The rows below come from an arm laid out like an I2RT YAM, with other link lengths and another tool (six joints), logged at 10 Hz.
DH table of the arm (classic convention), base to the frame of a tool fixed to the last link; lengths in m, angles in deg. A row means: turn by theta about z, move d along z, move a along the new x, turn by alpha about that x. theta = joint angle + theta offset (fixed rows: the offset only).
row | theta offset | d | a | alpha
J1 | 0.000 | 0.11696 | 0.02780 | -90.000
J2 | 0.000 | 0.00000 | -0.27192 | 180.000
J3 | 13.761 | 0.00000 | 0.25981 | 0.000
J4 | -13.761 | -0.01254 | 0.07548 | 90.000
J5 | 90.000 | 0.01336 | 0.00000 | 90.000
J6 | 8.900 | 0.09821 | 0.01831 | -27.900
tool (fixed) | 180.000 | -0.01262 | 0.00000 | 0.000
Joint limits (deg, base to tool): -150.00..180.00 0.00..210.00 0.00..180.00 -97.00..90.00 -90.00..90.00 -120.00..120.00
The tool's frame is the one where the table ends.
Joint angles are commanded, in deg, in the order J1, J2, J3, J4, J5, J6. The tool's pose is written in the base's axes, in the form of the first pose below.
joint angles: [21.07 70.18 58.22 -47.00 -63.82 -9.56]
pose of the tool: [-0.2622 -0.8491 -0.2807 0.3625 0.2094 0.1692 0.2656]
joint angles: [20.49 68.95 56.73 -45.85 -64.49 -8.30]
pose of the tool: [-0.2664 -0.8440 -0.2870 0.3664 0.2068 0.1661 0.2637]
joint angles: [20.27 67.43 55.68 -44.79 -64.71 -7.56]
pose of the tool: [-0.2654 -0.8437 -0.2945 0.3619 0.2036 0.1641 0.2649]
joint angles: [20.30 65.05 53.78 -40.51 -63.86 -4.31]
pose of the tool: [-0.2705 -0.8431 -0.3090 0.3472 0.2026 0.1628 0.2666]
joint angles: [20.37 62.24 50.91 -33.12 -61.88 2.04]
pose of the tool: [-0.2885 -0.8362 -0.3299 0.3298 0.2047 0.1617 0.2673]
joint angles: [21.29 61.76 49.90 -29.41 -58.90 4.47]
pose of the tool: [-0.3016 -0.8367 -0.3343 0.3117 0.2085 0.1641 0.2659]
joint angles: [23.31 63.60 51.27 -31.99 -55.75 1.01]
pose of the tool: [-0.2997 -0.8518 -0.3105 0.2969 0.2091 0.1704 0.2614]
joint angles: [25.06 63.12 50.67 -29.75 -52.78 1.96]
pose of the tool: [-0.3029 -0.8570 -0.3105 0.2782 0.2088 0.1753 0.2610]
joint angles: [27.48 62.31 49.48 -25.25 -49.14 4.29]
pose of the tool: [-0.3057 -0.8598 -0.3200 0.2548 0.2088 0.1828 0.2621]
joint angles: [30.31 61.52 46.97 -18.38 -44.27 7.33]
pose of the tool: [-0.3134 -0.8588 -0.3365 0.2259 0.2099 0.1917 0.2594]
